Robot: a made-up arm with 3 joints.
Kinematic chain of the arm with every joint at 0, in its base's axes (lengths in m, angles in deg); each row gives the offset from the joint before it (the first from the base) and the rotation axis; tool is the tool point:
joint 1: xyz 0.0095 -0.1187 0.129 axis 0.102 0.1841 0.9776
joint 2: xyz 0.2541 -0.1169 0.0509 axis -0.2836 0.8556 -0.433
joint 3: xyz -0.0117 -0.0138 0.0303 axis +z
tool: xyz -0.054 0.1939 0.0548
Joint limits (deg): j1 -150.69..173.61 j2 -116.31..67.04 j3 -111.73..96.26
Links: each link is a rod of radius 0.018 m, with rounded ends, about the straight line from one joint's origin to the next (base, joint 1, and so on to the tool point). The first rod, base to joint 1, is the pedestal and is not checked.
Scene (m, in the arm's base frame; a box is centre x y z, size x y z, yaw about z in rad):
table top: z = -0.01
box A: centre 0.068 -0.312 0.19 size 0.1 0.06 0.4 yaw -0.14
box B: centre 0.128 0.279 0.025 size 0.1 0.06 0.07 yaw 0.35
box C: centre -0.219 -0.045 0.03 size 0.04 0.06 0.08 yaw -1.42
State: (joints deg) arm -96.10 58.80 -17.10
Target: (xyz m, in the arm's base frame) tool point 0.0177 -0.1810 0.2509
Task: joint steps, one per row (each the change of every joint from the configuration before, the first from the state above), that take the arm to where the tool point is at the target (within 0.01 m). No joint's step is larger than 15 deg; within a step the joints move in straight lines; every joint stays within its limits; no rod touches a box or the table.
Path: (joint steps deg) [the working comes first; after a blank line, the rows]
Joints at the target: -88.19 -33.09 6.43
Straight joint move there: touches box A.

1: -13.56 -13.77 10.42
2: -13.56 -13.76 10.42
3: -13.57 -13.77 10.42
4: 12.15 -12.65 -1.93
5: 12.15 -12.65 -1.94
6: 12.15 -12.65 -1.93
7: 12.15 -12.64 -1.93

